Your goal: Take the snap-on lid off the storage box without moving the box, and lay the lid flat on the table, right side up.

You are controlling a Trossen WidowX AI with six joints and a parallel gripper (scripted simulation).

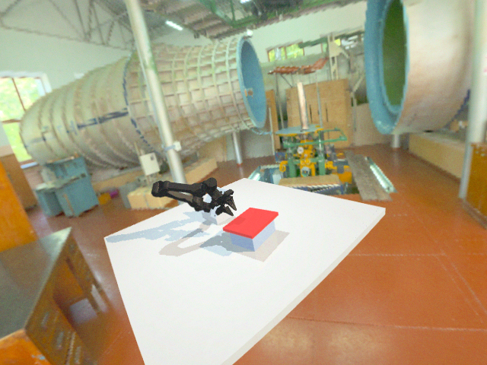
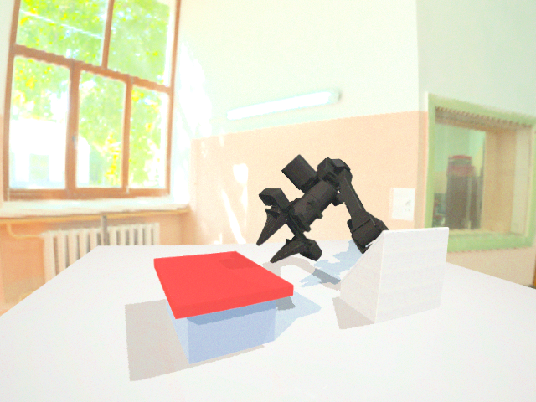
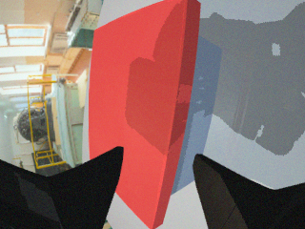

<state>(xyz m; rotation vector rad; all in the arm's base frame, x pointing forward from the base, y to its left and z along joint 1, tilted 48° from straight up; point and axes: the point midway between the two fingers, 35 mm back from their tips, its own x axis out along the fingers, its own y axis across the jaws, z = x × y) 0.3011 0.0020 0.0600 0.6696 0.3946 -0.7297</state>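
Now: the red lid 10 cm ahead of my gripper tip, 1 cm to the left of it and 3 cm below it. From my gripper tip the other things lie so: storage box: 10 cm ahead, 1 cm to the left, 8 cm below.
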